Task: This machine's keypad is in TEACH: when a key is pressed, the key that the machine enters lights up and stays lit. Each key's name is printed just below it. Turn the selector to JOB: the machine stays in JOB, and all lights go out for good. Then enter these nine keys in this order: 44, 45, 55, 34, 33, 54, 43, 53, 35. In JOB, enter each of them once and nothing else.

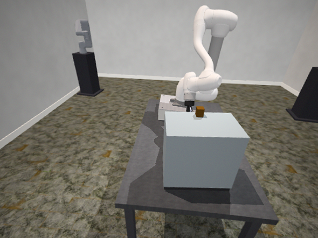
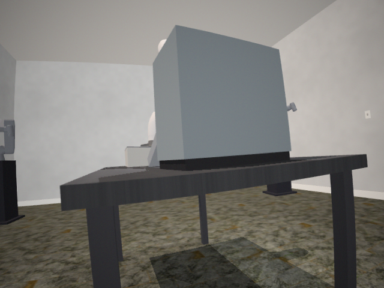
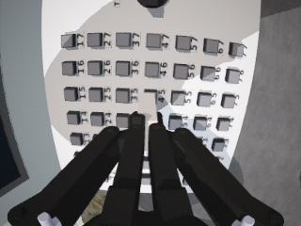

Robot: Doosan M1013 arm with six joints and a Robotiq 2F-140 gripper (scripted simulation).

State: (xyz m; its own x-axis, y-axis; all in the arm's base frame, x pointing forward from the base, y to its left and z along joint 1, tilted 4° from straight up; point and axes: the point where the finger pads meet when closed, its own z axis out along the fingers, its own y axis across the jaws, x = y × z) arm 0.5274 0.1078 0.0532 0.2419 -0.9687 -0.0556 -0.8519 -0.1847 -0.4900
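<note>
Now: hand 1 cm past the key, 3 cm to the right of it and 7 cm above it. From my hand the other things lie so: black selector knob 5 cm ahead, 12 cm to the right, 4 cm below; then white keypad panel 5 cm ahead, 9 cm below.
</note>
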